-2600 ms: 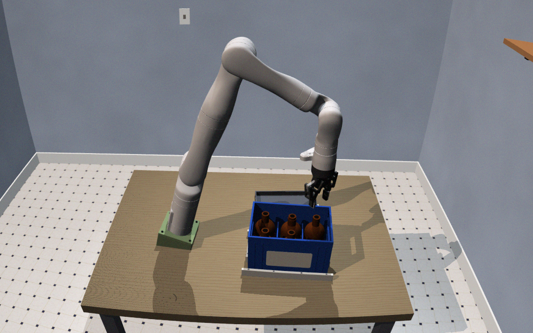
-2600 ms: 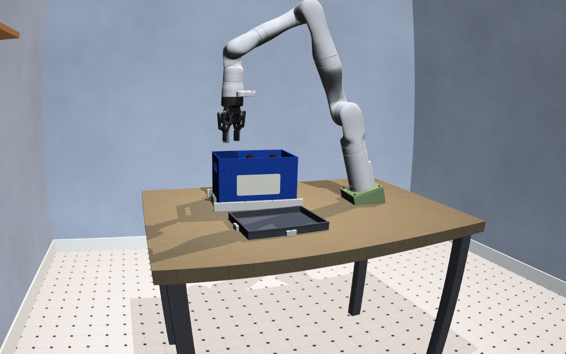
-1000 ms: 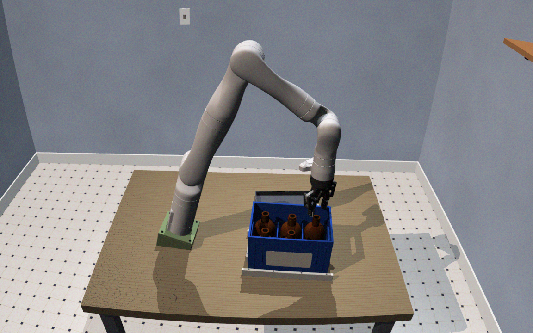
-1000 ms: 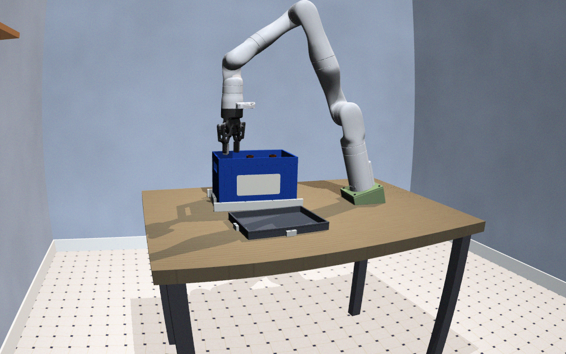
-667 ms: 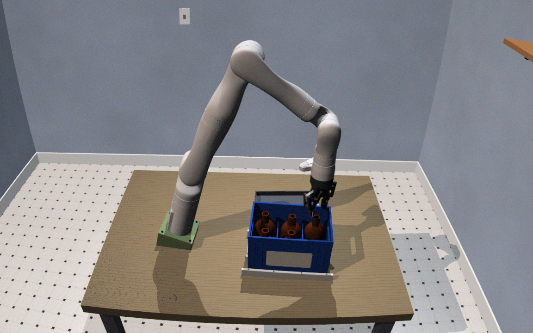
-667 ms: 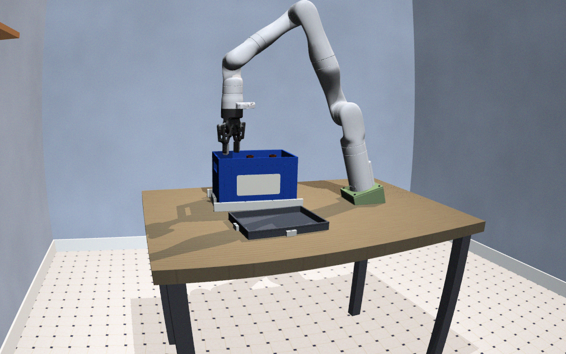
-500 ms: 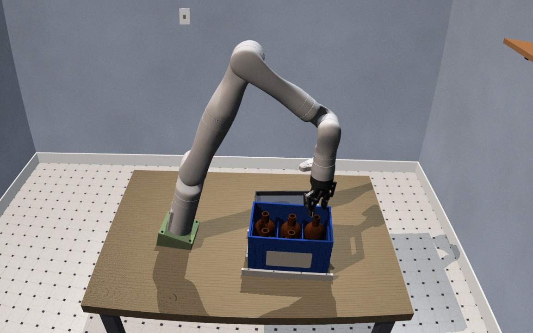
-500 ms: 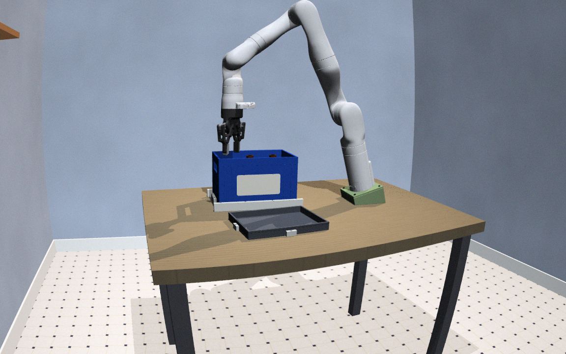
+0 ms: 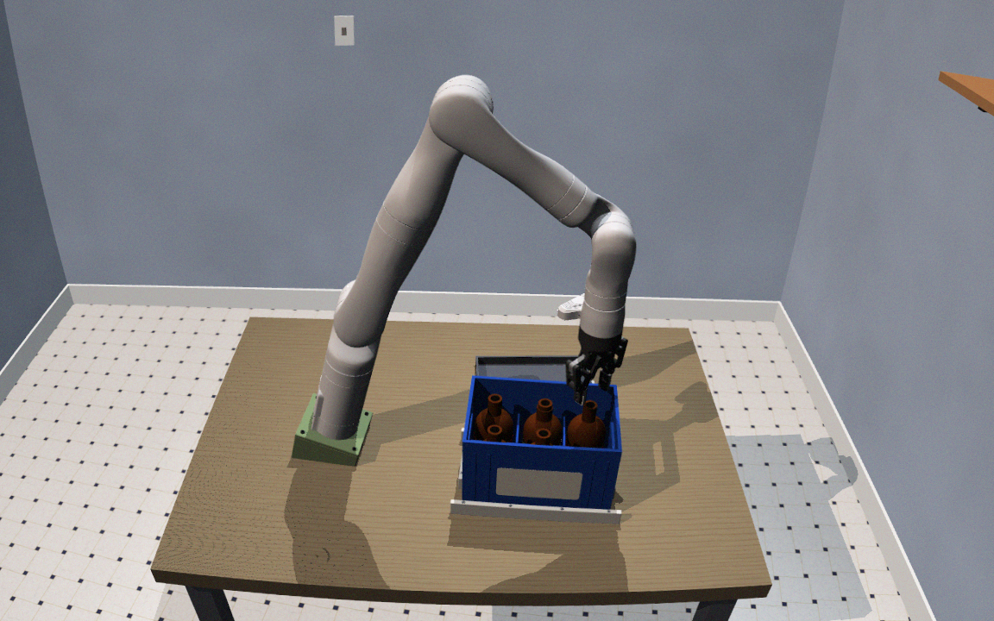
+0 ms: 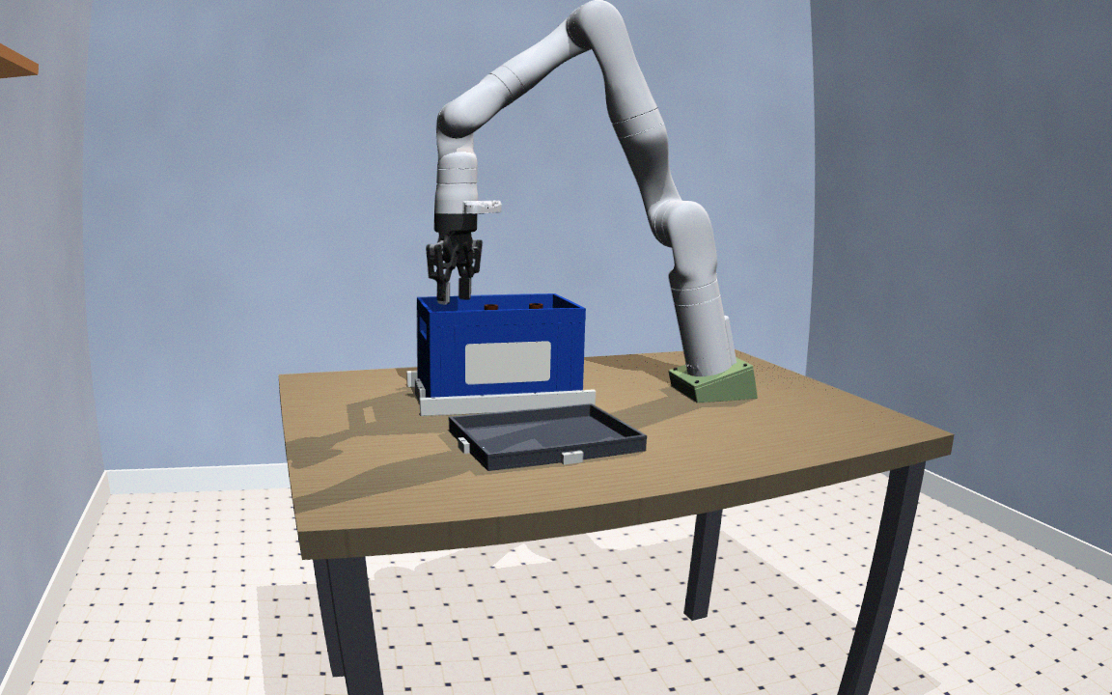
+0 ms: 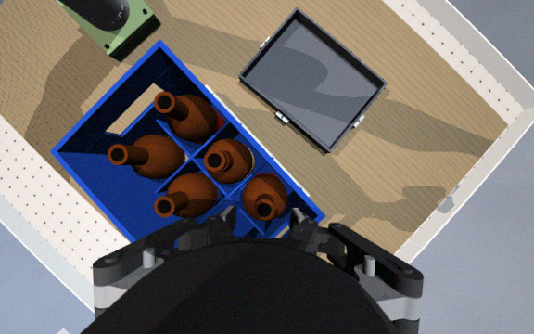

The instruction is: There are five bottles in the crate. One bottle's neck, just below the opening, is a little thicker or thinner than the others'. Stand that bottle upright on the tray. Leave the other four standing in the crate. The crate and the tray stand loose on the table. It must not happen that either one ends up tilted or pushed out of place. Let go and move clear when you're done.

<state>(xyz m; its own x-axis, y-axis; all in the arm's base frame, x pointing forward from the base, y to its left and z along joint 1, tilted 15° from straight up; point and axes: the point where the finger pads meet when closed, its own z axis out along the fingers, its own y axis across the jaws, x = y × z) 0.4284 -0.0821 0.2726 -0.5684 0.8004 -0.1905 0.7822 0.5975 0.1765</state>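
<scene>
Right now the blue crate is 9 cm behind my hand, 3 cm to the right of it and 12 cm below it. The rest, counted from my hand: dark grey tray (6 cm behind, 24 cm to the left, 19 cm below).
</scene>
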